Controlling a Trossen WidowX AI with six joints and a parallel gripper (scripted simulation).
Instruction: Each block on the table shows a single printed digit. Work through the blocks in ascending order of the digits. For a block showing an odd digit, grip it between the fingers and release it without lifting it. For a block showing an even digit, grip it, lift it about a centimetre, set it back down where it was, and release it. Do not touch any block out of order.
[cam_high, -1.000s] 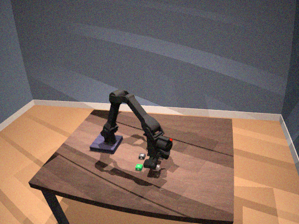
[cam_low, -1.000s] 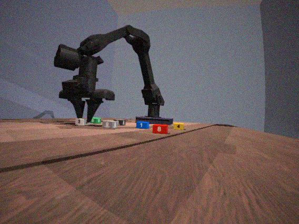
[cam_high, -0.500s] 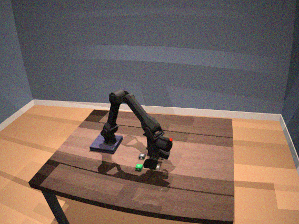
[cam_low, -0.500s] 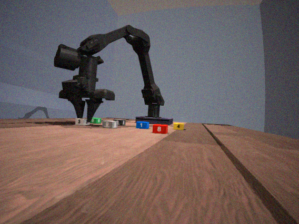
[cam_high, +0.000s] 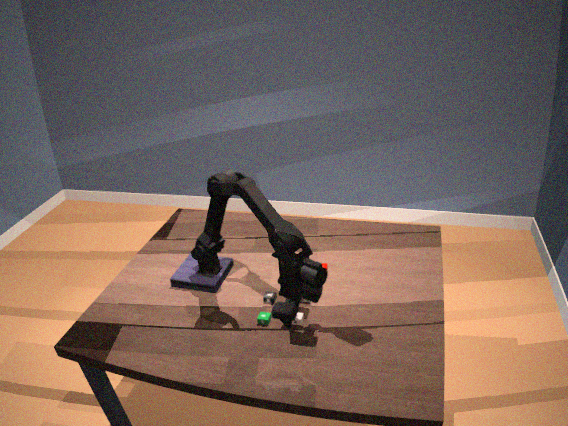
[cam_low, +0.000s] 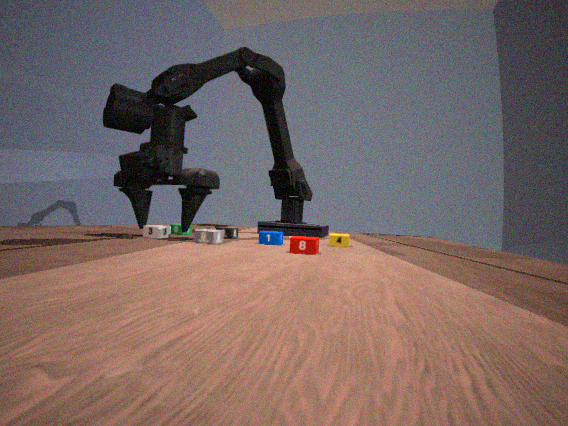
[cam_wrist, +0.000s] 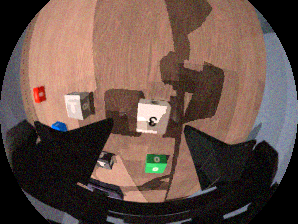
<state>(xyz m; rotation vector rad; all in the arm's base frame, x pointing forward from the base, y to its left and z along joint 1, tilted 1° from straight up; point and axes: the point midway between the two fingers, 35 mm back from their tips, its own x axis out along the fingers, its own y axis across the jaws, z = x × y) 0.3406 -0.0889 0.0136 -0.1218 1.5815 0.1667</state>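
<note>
My gripper tip is now 10 mm short of the white block marked 3. Also, from my gripper tip: dark block 100 mm behind, 60 mm to the left; grey block 100 mm to the left; green block 70 mm behind, 30 mm to the right.
</note>
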